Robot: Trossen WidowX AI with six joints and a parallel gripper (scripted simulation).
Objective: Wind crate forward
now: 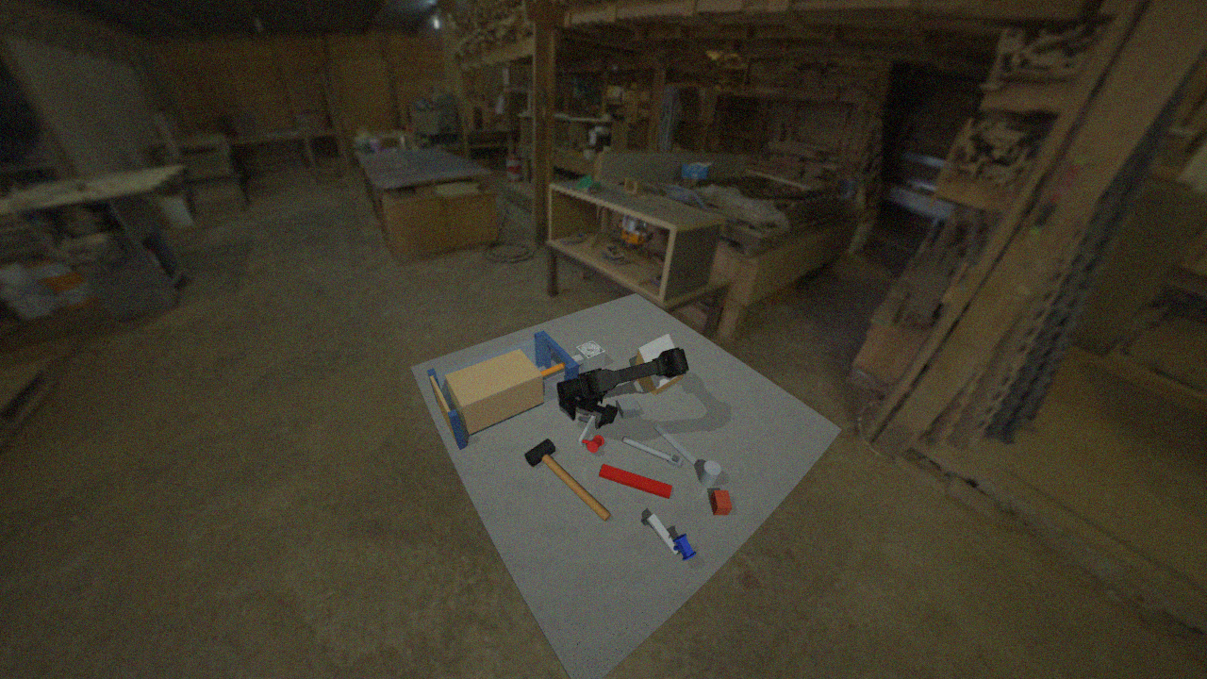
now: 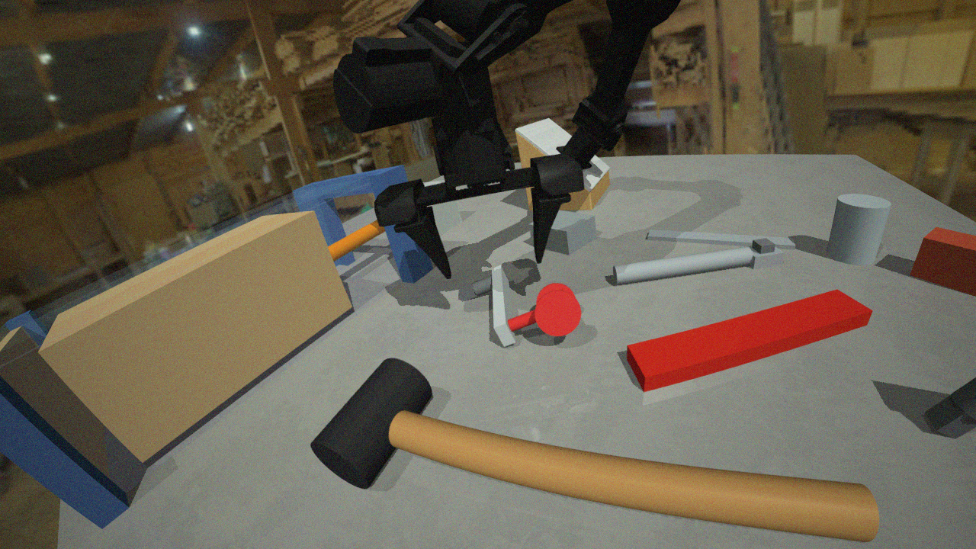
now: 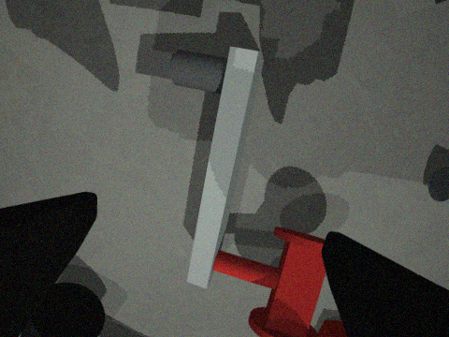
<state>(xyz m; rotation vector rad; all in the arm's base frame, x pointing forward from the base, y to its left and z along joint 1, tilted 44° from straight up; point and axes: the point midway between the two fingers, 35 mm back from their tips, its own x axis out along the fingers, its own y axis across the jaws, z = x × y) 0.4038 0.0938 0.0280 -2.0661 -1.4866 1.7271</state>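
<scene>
Now: gripper tip 1 cm to the right of the winch handle with red knob and 4 cm above it. Round my gripper tip: grey block: 20 cm behind, 2 cm to the right, 4 cm below; then flat grey strip: 25 cm behind, 20 cm to the left, 5 cm below; then red bar: 4 cm behind, 25 cm to the left, 5 cm below.
</scene>
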